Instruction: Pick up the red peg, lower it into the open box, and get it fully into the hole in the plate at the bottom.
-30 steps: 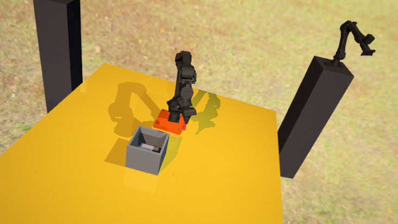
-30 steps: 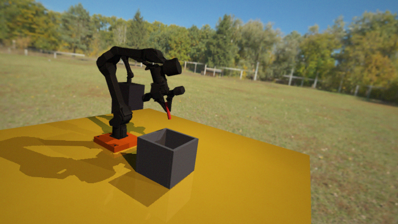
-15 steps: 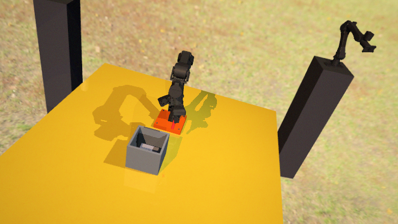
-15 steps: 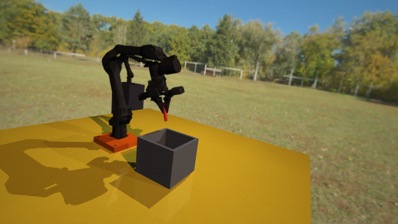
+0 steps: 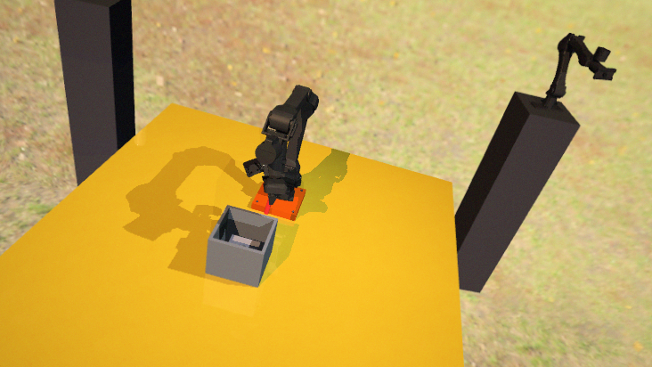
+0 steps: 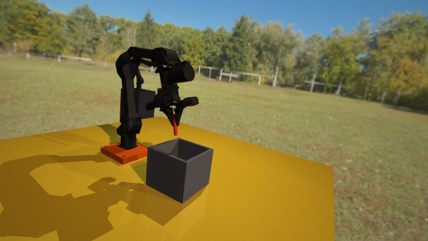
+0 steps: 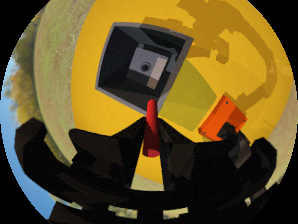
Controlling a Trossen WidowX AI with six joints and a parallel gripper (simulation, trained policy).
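Now: the grey plate 70 mm ahead of my gripper tip, 60 mm to the right of it and 140 mm below it. Round my gripper tip: red peg 10 mm above.
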